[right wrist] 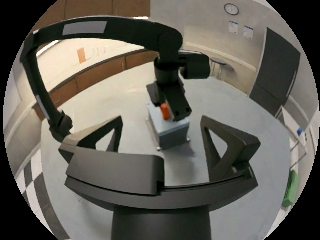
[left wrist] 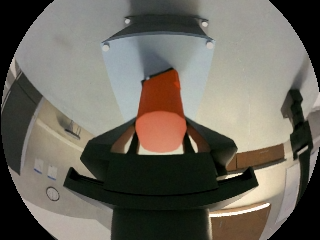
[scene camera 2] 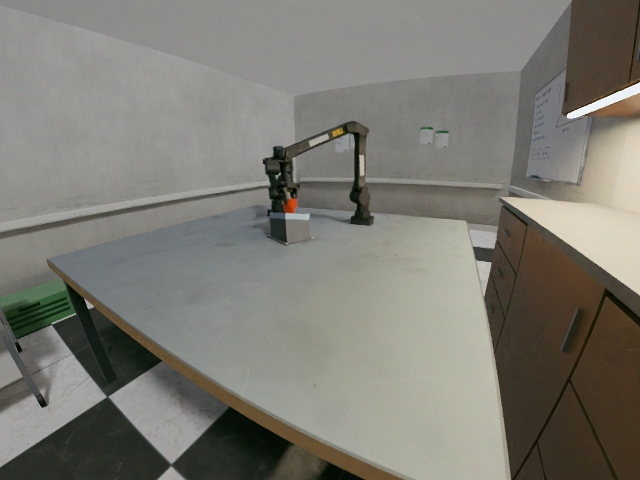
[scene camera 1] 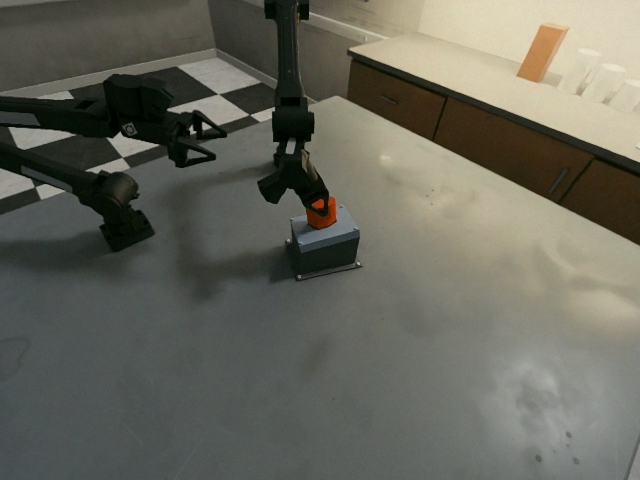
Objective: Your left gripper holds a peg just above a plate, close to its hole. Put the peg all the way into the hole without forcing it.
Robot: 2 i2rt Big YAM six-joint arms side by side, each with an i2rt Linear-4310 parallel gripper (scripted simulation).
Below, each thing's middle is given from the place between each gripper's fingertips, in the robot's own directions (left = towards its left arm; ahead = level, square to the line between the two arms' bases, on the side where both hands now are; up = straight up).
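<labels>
The orange-red peg (left wrist: pixel 160 123) is 2 cm below my left hand. As for the blue-grey plate (scene camera 1: pixel 342 229), it sits 1 cm ahead of that same left hand and 6 cm below it.
Counting from my right hand instead, I find the blue-grey plate 19 cm ahead, 16 cm to the left and 22 cm below. The orange-red peg is 18 cm ahead of my right hand (scene camera 1: pixel 221 145), 16 cm to the left of it and 18 cm below it.
</labels>
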